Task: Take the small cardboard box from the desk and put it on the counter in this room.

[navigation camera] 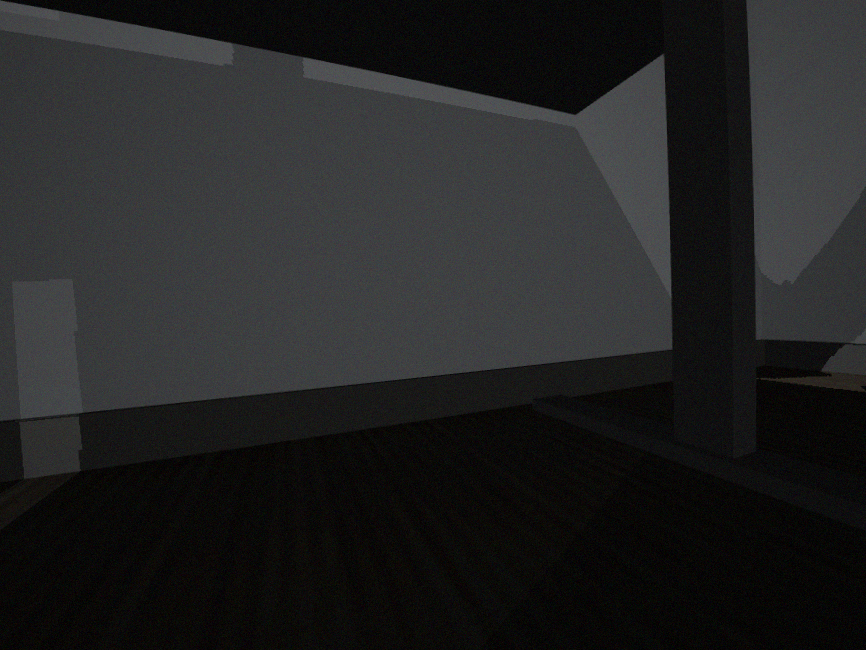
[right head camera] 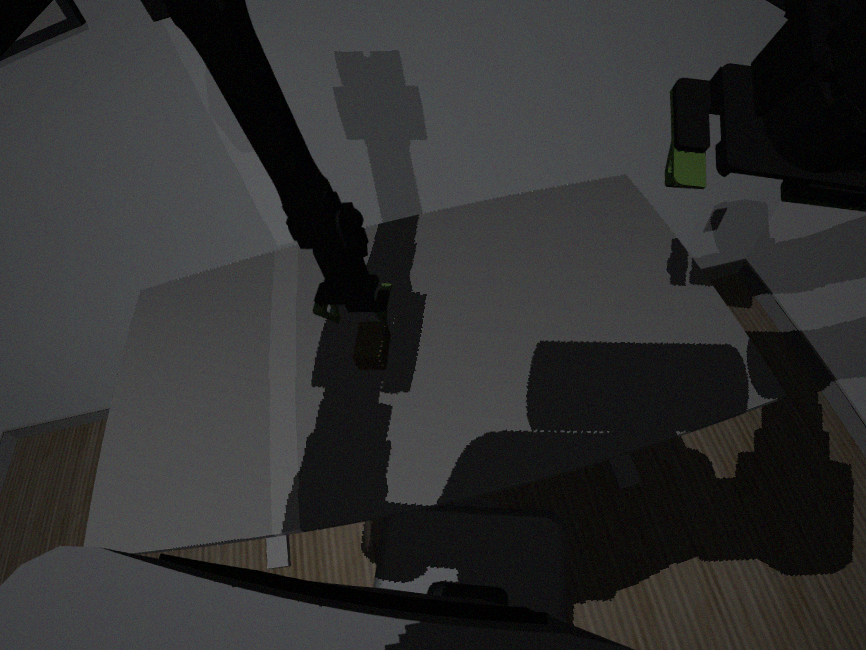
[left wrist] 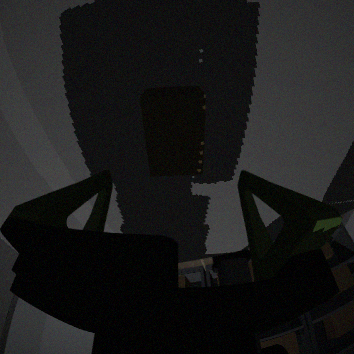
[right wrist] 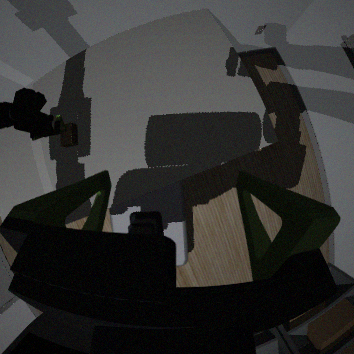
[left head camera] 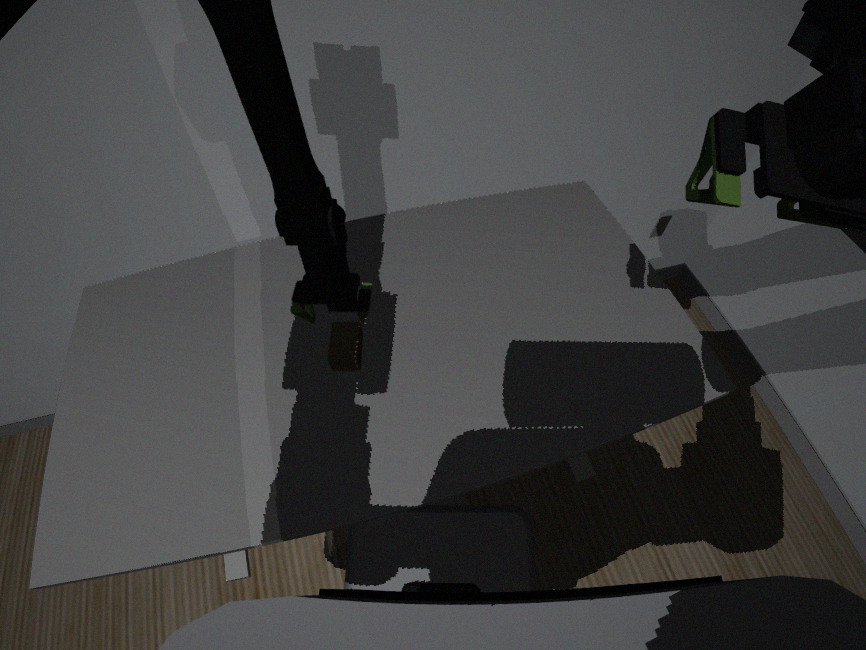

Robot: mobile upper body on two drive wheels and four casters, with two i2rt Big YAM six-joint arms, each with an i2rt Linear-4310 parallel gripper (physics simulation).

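Frame: origin at the left arm's base, x left, y back, z up, level; centimetres.
Where they show: left gripper, between the fingertips: (right head camera: 361,321) (left wrist: 174,177) (right wrist: 56,131) (left head camera: 338,321); right gripper, between the fingertips: (right head camera: 725,185) (right wrist: 173,177) (left head camera: 734,202).
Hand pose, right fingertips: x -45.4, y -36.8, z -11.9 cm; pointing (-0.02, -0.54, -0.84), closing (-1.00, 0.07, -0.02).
Note:
After its pixels a point has its place.
The small cardboard box (left head camera: 344,346) @(x -1.2, y -53.1, z -64.0 cm) (right head camera: 371,344) @(x -1.6, y -53.5, z -64.0 cm) (left wrist: 173,132) @(x -0.9, y -55.4, z -64.0 cm) (right wrist: 70,135) @(x -3.6, y -53.6, z -64.0 cm) is dark brown and lies in shadow on the light grey desk (left head camera: 454,279) @(x -23.9, y -75.6, z -69.0 cm) (right head camera: 482,279) @(x -23.4, y -75.4, z -69.0 cm) (right wrist: 115,100) @(x -22.1, y -66.9, z -69.0 cm). My left gripper (left head camera: 334,314) @(x -0.9, y -54.8, z -57.6 cm) (right head camera: 355,314) @(x -0.9, y -54.8, z -57.6 cm) (left wrist: 174,177) @(x -0.9, y -54.8, z -57.6 cm) is open, with its green fingers wide apart. It is close to the box; in the left wrist view the box shows just beyond the fingertips, centred slightly left between them. My right gripper (left head camera: 758,202) @(x -45.4, y -36.8, z -11.9 cm) (right head camera: 748,183) @(x -45.4, y -36.8, z -11.9 cm) (right wrist: 173,177) @(x -45.4, y -36.8, z -11.9 cm) is open and empty, in the air at the right, far from the box. The counter cannot be made out in the views.
Shadows of the arms and body fall across the desk. Wooden floor (left head camera: 125,601) @(x 84.4, y 5.7, z -141.0 cm) (right head camera: 48,489) @(x 171.9, y -14.2, z -141.0 cm) shows beside it. The robot's pale body (left head camera: 454,622) @(x -19.7, y -8.4, z -4.0 cm) is at the bottom of the left head view. A dark upright post (navigation camera: 706,209) @(x -62.3, y -76.6, z -106.4 cm) stands before the grey wall (navigation camera: 349,244) @(x -12.2, y -105.2, z -104.4 cm).

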